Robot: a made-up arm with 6 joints.
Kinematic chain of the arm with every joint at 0, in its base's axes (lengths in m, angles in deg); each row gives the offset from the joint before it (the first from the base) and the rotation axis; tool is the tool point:
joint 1: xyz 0 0 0.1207 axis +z
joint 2: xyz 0 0 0 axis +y
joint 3: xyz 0 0 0.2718 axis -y
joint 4: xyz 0 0 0 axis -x
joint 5: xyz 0.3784 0 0 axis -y
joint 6: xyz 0 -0.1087 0 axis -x
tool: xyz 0 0 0
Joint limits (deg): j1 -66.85..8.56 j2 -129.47..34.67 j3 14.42..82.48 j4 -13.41..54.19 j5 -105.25..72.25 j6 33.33..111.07
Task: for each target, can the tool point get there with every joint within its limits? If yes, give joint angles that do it. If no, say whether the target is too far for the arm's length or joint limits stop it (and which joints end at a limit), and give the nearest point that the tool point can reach.
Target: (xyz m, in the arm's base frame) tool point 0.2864 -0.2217 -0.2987
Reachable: no: joint limits stop it (at a limit: joint 2, joint 3, joint 4) | nearest point 0.4048 -0.3134 0.1896 | short by 0.511 m
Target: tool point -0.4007 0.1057 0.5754
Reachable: yes | joints -29.83 -66.78 44.34 7.99 -51.45 60.97
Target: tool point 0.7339 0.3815 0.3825
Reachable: no: too far | nearest point 0.5459 0.0178 0.3679 | short by 0.410 m
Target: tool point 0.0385 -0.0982 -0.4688
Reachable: no: joint limits stop it (at a limit: joint 1, joint 2, joint 3, joint 4) | nearest point -0.4694 -0.1350 -0.3271 | short by 0.529 m
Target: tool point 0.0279 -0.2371 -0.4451
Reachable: no: joint limits stop it (at a limit: joint 1, joint 2, joint 3, joint 4) | nearest point -0.4694 -0.1350 -0.3271 | short by 0.521 m
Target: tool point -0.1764 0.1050 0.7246
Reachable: yes | joints -56.95 -35.35 49.66 33.54 -60.54 102.83
